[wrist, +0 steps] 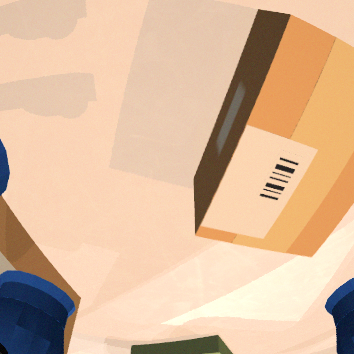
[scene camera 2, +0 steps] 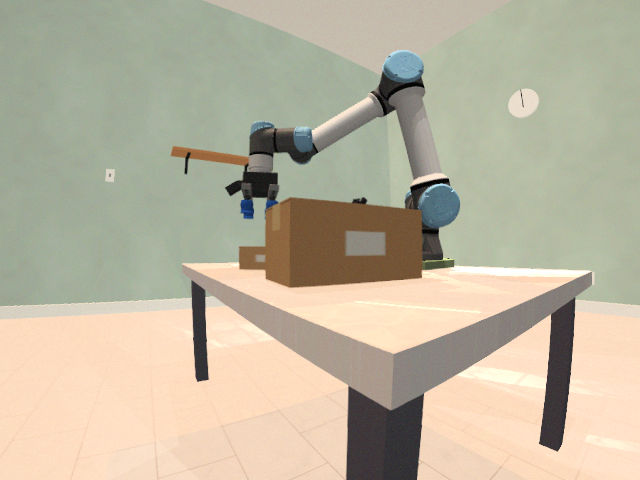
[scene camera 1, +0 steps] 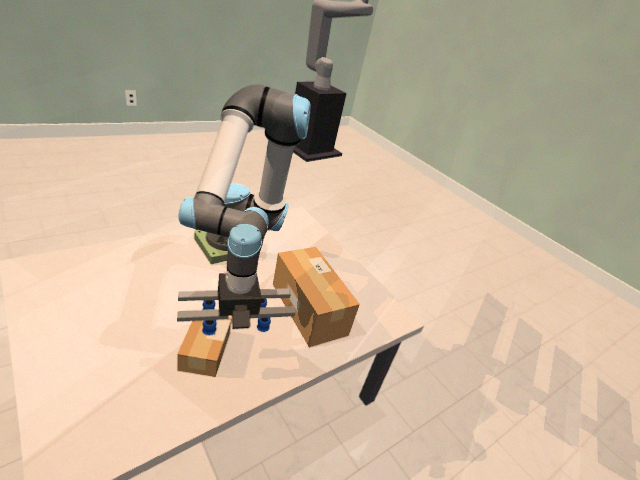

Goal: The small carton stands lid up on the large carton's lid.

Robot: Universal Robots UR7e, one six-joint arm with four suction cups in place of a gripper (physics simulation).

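Frame: origin at the arm's base, x left, y ahead, z down, level; centimetres.
Seen in the pictures: hand at its tool point: (wrist: 207, 251) (scene camera 2: 259, 215); arm's base at its link origin: (scene camera 1: 225, 239).
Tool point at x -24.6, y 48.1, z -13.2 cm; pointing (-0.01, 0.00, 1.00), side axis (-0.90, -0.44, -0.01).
Observation:
Offsets run from my tool point to a thing's top centre.
The small carton @(dx -5.3, dy -5.8, dz +9.1 cm) (scene camera 1: 199, 351) (scene camera 2: 248, 255) (wrist: 310, 85) stands lid up on the table, with a white barcode label on its lid. The large carton @(dx +32.8, dy -3.9, dz +1.5 cm) (scene camera 1: 315, 284) (scene camera 2: 320, 248) (wrist: 45, 270) stands apart from it on the table, lid up, to its right in scene camera 1. My gripper (scene camera 1: 236, 315) (scene camera 2: 259, 208), with blue suction cups, hangs level above the table. Its left cups overlap the small carton's rear part in scene camera 1, and scene camera 2 shows a gap below them. It is open and carries no carton. Part of the small carton's lid is hidden in scene camera 1.
The table's edge (scene camera 1: 310, 384) (scene camera 2: 361, 356) runs in front of both cartons. The arm's green base plate (scene camera 1: 206, 252) (scene camera 2: 439, 264) (wrist: 180, 347) is behind them. A dark pedestal (scene camera 1: 320, 118) stands on the floor at the back. An orange-brown shelf (scene camera 2: 206, 155) is on the wall.

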